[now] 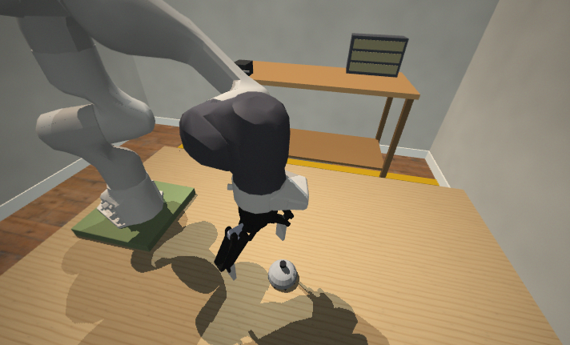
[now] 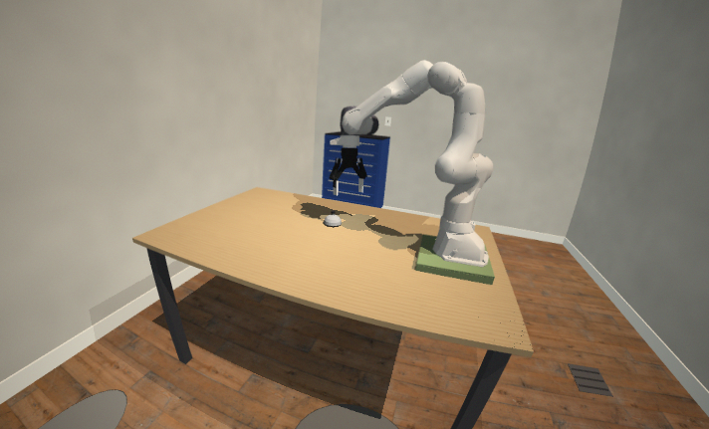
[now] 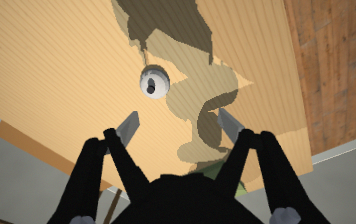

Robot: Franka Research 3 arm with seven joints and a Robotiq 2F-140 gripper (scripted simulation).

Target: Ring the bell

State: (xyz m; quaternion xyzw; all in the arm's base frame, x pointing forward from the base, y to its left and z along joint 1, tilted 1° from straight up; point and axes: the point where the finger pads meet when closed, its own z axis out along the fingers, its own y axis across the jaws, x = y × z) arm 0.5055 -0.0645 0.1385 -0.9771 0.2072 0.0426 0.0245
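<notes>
Right now my hand is 100 mm above the dark button, 50 mm to the right of it and 50 mm short of it. Round my hand: dome bell 120 mm below, 50 mm to the left, 50 mm ahead.
</notes>
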